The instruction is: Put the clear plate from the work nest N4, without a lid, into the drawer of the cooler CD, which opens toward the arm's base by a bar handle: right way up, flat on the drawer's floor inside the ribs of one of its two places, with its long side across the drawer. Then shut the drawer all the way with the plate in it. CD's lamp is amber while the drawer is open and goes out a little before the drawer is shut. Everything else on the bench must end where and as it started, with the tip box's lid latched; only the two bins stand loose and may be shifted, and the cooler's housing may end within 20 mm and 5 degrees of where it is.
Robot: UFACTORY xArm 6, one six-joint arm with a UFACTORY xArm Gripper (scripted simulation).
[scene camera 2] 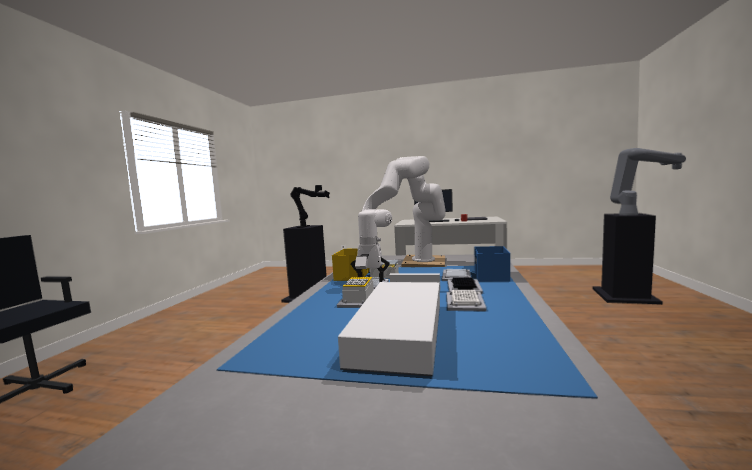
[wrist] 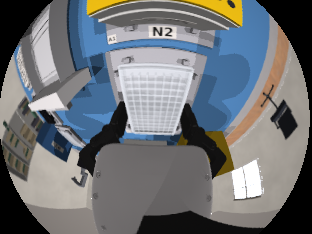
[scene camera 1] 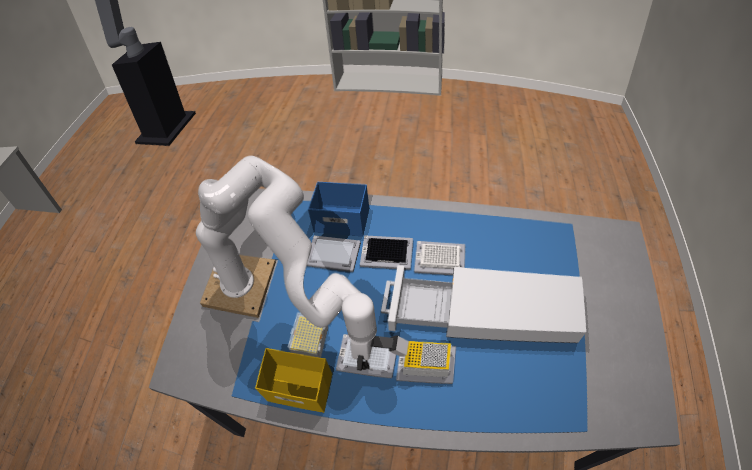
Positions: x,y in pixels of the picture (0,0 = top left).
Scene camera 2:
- my gripper: 370,281
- white cooler: 394,330
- yellow bin: 342,270
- blue bin: 492,263
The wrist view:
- my gripper: 154,109
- blue bin: 52,140
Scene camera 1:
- my gripper: 366,354
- white cooler: 486,304
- yellow bin: 289,374
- white well plate: 432,255
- black plate: 382,250
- blue bin: 342,197
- pale flat piece: 330,251
